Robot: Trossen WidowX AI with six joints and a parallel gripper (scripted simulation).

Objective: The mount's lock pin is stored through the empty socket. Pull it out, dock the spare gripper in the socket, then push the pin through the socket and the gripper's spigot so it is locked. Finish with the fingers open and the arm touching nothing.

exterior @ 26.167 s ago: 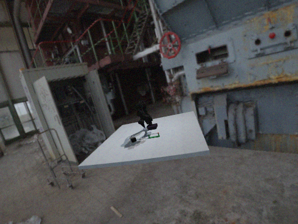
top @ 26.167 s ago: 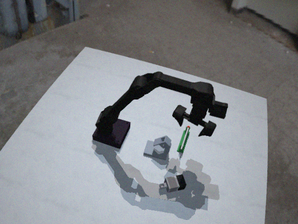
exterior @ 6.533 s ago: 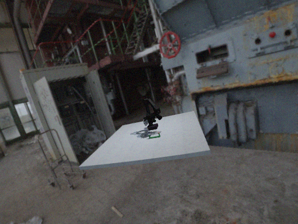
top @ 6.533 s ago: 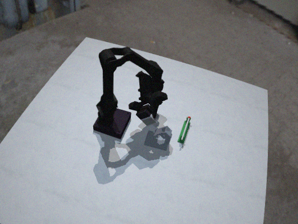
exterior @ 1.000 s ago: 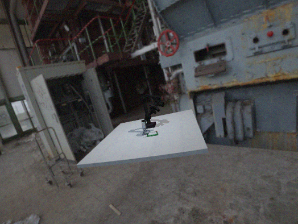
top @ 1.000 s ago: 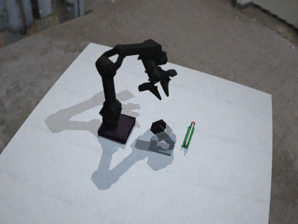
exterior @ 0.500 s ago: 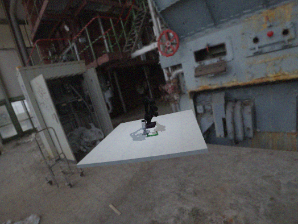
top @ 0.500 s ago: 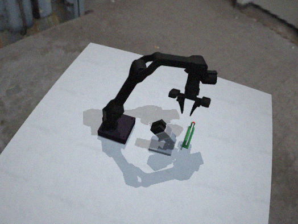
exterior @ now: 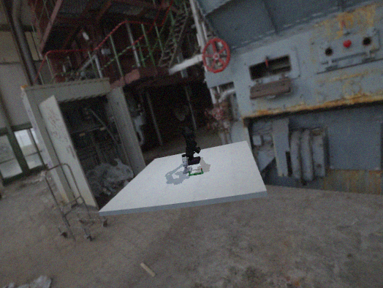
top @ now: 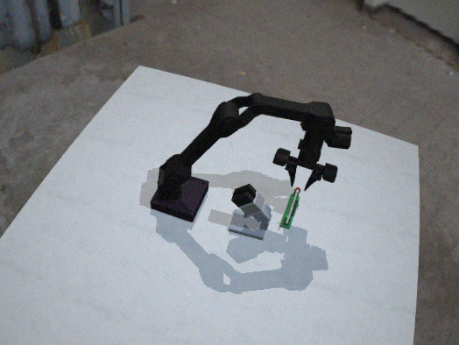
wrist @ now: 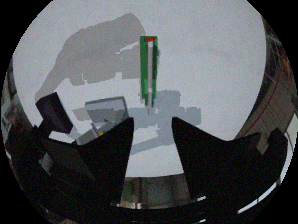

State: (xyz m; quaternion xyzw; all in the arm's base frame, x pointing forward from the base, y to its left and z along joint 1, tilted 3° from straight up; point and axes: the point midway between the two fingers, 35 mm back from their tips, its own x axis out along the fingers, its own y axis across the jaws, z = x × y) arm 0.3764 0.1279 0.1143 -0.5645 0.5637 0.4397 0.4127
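My gripper tip is 10 mm to the right of the green block and 110 mm above it. Round my gripper tip: grey mount: 90 mm behind, 90 mm to the right, 80 mm below; spare gripper: 110 mm behind, 100 mm to the right, 20 mm below.
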